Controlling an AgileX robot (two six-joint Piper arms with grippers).
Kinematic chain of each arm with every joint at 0, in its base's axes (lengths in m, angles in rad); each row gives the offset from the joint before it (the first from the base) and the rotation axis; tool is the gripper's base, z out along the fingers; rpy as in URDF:
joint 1: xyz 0 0 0.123 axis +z
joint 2: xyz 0 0 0 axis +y
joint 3: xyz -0.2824 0 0.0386 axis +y
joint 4: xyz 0.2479 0 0.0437 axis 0.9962 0 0.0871
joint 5: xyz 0 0 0 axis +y
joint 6: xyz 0.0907 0 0.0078 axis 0.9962 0 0.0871
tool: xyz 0 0 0 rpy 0 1.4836 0
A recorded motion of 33 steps. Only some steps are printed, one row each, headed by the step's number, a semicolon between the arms.
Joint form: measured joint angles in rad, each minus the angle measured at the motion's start. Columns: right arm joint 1, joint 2, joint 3, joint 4, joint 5, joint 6; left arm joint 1, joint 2, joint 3, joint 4, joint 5, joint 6.
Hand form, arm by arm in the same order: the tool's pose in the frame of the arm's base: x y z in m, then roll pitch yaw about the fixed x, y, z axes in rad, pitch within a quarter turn. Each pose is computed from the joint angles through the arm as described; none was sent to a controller.
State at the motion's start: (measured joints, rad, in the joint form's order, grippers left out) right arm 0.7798 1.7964 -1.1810 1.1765 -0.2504 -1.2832; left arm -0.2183 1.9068 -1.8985 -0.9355 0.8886 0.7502
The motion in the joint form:
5: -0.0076 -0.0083 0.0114 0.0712 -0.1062 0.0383; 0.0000 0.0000 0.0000 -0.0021 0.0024 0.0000
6: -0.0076 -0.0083 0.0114 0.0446 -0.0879 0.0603; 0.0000 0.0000 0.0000 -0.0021 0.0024 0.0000
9: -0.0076 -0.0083 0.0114 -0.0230 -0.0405 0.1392; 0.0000 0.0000 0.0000 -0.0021 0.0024 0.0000
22: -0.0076 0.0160 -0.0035 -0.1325 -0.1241 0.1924; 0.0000 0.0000 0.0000 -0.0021 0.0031 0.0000
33: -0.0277 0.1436 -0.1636 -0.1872 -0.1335 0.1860; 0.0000 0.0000 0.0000 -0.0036 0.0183 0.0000
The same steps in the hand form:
5: 0.3108 0.2608 0.2477 -2.7676 1.1512 -2.3294; 0.4153 -0.1507 0.3812 -2.5197 1.0432 2.8583
6: 0.3100 0.2625 0.2477 -2.7795 1.1525 -2.3203; 0.4153 -0.1507 0.3812 -2.5197 1.0432 2.8583
9: 0.3077 0.2666 0.2472 -2.8617 1.1585 -2.3534; 0.4153 -0.1507 0.3812 -2.5197 1.0432 2.8583
22: 0.3156 0.2673 0.2484 -2.6296 1.1932 -2.1661; 0.4152 -0.1507 0.3812 -2.5198 1.0428 2.8577
33: 0.3484 0.2871 0.2448 -2.4491 1.2103 -1.9954; 0.4141 -0.1512 0.3807 -2.5175 1.0339 2.8473

